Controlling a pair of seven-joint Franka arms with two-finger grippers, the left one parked.
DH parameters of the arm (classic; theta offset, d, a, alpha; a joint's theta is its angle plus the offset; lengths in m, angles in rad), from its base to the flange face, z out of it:
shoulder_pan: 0 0.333 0 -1.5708
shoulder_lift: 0 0 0 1.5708
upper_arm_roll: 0 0.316 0.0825 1.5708
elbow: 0 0 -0.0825 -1.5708
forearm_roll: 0 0.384 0 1.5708
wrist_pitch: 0 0 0.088 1.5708
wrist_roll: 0 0.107 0 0
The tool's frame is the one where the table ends.
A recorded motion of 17 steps. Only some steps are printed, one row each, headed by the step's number.
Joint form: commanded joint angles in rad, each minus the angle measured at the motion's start. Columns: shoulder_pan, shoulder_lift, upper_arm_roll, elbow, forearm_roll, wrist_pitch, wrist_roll.
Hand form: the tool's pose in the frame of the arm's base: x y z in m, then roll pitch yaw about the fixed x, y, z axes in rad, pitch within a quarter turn. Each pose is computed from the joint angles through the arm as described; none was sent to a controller.
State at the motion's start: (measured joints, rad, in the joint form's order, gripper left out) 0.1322 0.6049 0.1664 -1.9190 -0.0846 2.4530 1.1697
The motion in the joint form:
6: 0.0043 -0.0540 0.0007 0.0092 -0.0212 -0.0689 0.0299
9: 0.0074 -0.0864 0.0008 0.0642 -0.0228 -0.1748 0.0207
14: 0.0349 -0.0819 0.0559 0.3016 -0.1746 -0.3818 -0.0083
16: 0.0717 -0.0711 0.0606 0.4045 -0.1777 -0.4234 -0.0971
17: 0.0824 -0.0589 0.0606 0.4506 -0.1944 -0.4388 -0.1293
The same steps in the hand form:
6: 0.5950 0.1813 0.2035 3.0873 0.0424 -0.8391
9: 0.6055 0.1831 0.2369 3.0648 0.0385 -0.8297
14: 0.6393 0.2280 0.3224 3.0443 -0.0775 -0.6632
16: 0.6492 0.2552 0.3590 3.0774 -0.1015 -0.5520
17: 0.6553 0.2618 0.3709 3.0809 -0.1227 -0.5098

